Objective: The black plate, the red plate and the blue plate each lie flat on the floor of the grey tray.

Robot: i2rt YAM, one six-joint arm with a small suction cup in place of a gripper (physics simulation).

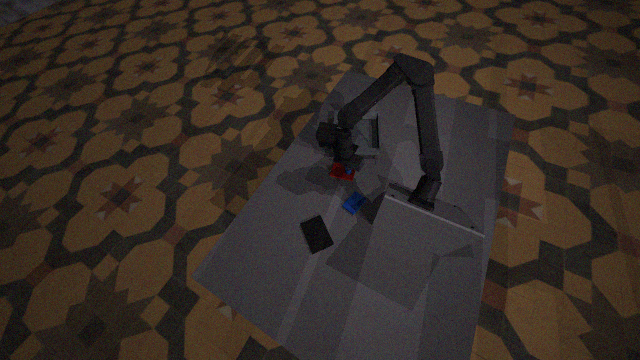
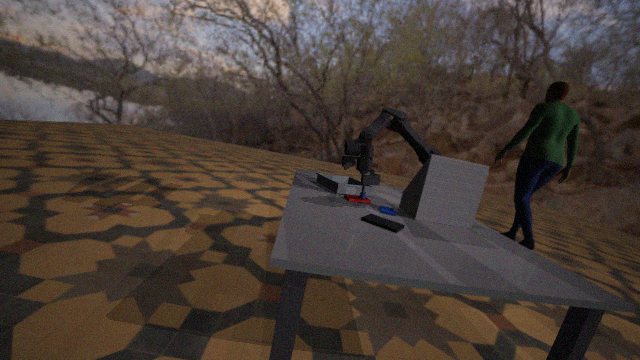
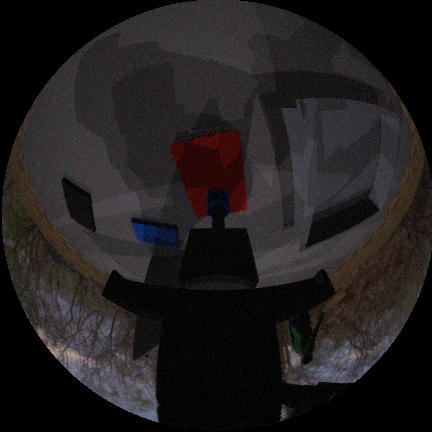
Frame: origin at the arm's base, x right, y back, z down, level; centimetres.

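Seen in the pictures: hand, its tool point: [image 1: 348,173] [image 2: 362,200] [image 3: 217,194]; arm's base, origin of its link: [image 1: 421,200] [image 2: 440,178].
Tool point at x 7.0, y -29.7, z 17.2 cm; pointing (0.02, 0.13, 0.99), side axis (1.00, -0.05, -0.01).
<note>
Offsets run from my tool point to a thing's top centre. Level surfaces: height alone.
The red plate {dx -0.7, dy -2.5, dz -1.1 cm} [image 1: 340,172] [image 2: 354,198] [image 3: 205,165] lies flat on the table, beside the grey tray {dx +21.0, dy -7.4, dz -4.6 cm} [image 1: 374,131] [image 2: 327,182] [image 3: 341,219]. My suction cup [image 1: 347,170] [image 2: 363,195] [image 3: 218,200] stands upright on the plate's near edge and touches it. The blue plate {dx -11.6, dy +9.0, dz -0.6 cm} [image 1: 354,202] [image 2: 387,210] [image 3: 155,233] lies on the table a little nearer the arm's base. The black plate {dx -30.6, dy +2.5, dz -0.6 cm} [image 1: 316,233] [image 2: 382,222] [image 3: 78,203] lies flat further out towards the table's front. The tray stands behind the red plate with nothing in it.
The grey table {dz +0.4 cm} [image 1: 250,263] [image 2: 340,241] stands on a patterned tile floor. A large grey box [image 1: 429,241] [image 2: 451,190] stands at the arm's base. A person in a green top [image 2: 543,156] [image 3: 304,338] walks beyond the table's far right.
</note>
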